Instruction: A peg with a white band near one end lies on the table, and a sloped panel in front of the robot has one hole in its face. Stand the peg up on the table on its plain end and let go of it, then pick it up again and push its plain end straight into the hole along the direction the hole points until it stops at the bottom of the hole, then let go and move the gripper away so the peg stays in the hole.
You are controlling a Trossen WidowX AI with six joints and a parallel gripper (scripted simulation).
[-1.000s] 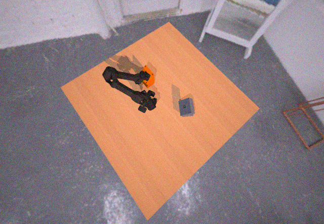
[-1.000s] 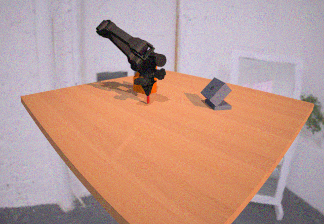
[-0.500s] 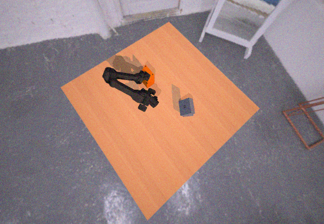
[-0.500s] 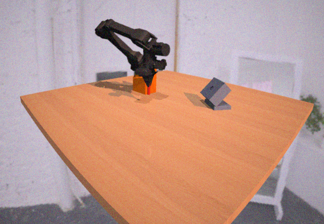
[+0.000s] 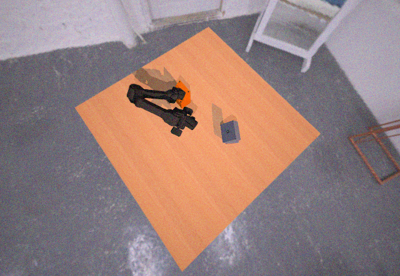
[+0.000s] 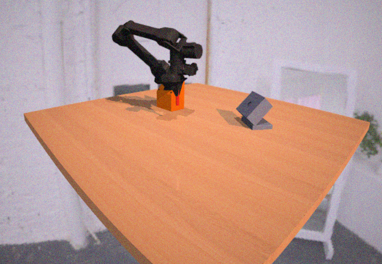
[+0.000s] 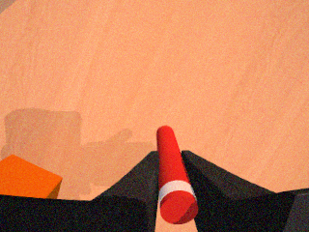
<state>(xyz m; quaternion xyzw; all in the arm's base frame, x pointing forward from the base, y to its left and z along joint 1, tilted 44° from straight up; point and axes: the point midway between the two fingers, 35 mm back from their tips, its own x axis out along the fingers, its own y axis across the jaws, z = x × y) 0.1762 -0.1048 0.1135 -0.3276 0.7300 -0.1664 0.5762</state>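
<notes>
Right now the sloped panel is 260 mm ahead of my gripper tip, 190 mm to the left of it and 40 mm below it. The rest, counted from my gripper tip: peg: 20 mm above; grey foot: 270 mm ahead, 210 mm to the left, 110 mm below.
</notes>
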